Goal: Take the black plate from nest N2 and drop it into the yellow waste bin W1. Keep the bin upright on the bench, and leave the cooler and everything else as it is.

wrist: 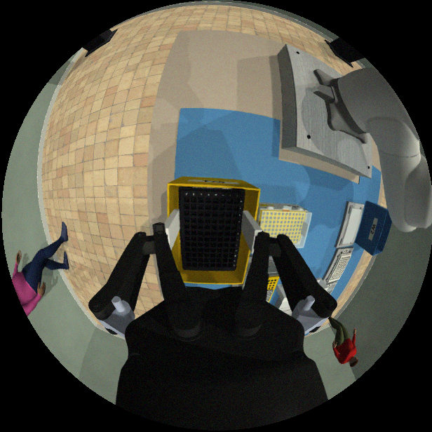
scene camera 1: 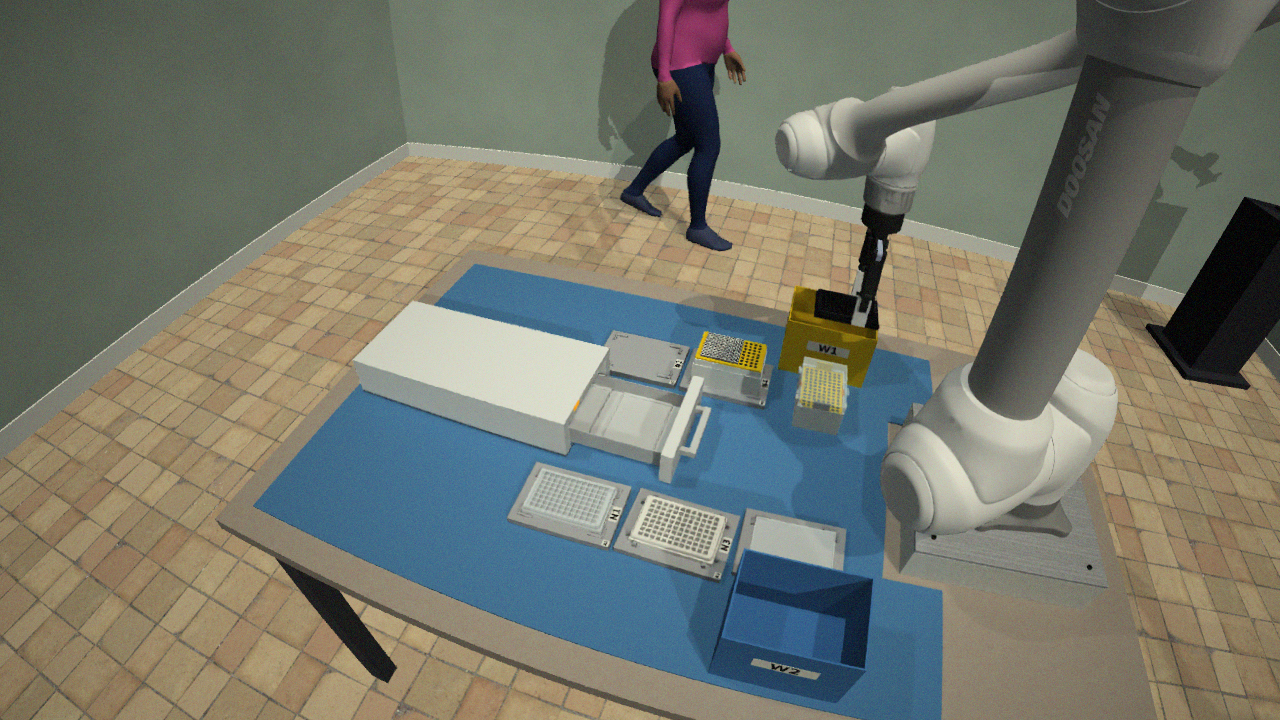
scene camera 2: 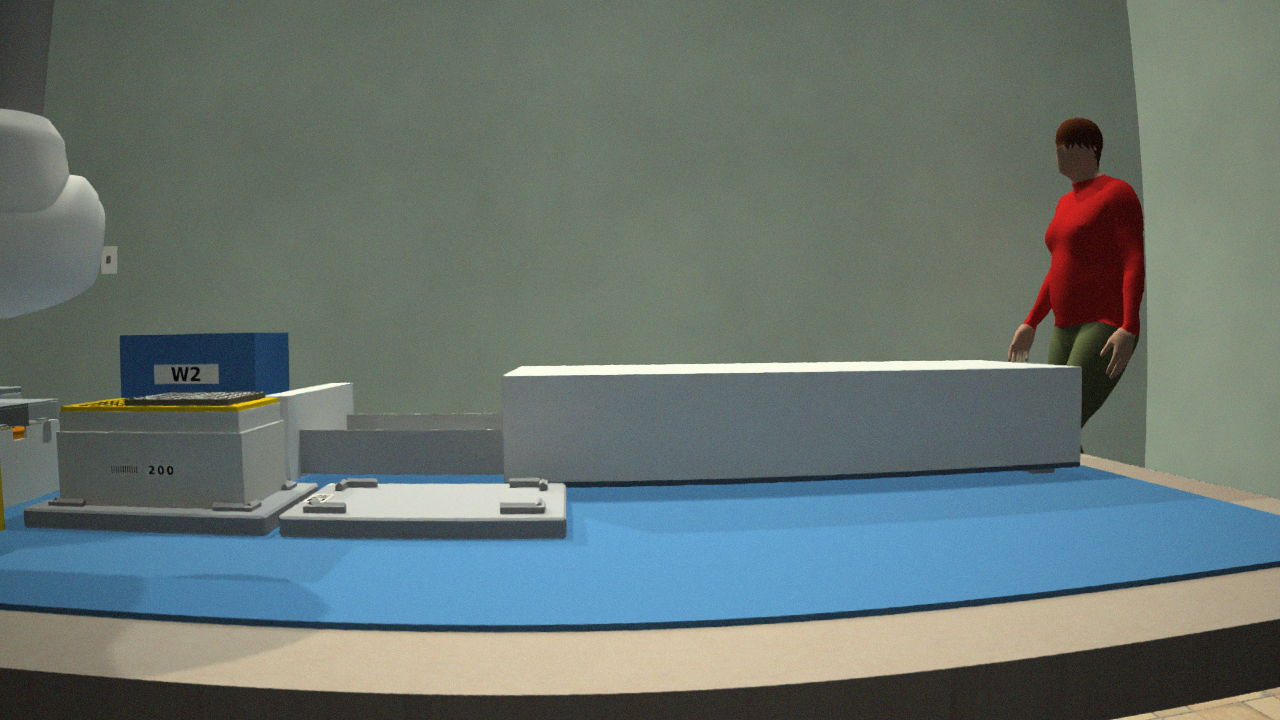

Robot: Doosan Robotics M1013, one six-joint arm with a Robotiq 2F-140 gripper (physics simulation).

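Places are measured from the arm's base along level axes (x ahead, y left, z up), in centimetres.
Pixels of known places: gripper, between the fingertips: [scene camera 1: 857,311].
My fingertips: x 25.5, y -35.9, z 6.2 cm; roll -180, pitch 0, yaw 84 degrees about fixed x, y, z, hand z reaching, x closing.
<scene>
Behind a point stands the place of what it marks.
My gripper [scene camera 1: 862,313] {x 25.5, y -35.9, z 6.2 cm} [wrist: 210,218] is shut on the black plate [scene camera 1: 834,307] {x 30.5, y -34.7, z 7.2 cm} [wrist: 211,240], with one finger on each long side. The plate is about level and is held at the open top of the yellow waste bin W1 [scene camera 1: 849,360] {x 26.1, y -29.2, z -0.8 cm} [wrist: 215,278]. In the wrist view the plate lies within the outline of the rim. How far it is below or above the rim is hard to tell. The bin stands upright on the bench's blue mat. A grey nest [scene camera 1: 646,355] {x 65.5, y -28.2, z -5.6 cm} [scene camera 2: 420,503] {x 65.6, y -29.2, z -5.6 cm} at the back holds no plate; its label is too small to read.
A small pale box with a yellow grid top [scene camera 1: 821,394] {x 32.6, y -17.3, z 0.1 cm} [wrist: 284,225] stands close beside the bin. A yellow-topped tip box [scene camera 1: 729,351] {x 49.8, y -24.8, z 0.8 cm} [scene camera 2: 152,465] {x 49.1, y -29.9, z -3.1 cm} stands behind it. A white drawer unit [scene camera 1: 483,362] {x 92.3, y -11.7, z 1.5 cm} [scene camera 2: 787,420] {x 90.9, y -23.3, z -1.9 cm} has its drawer open. Blue bin W2 [scene camera 1: 787,626] {x 37.0, y 24.4, z -6.4 cm} stands at the front. Two people walk nearby.
</scene>
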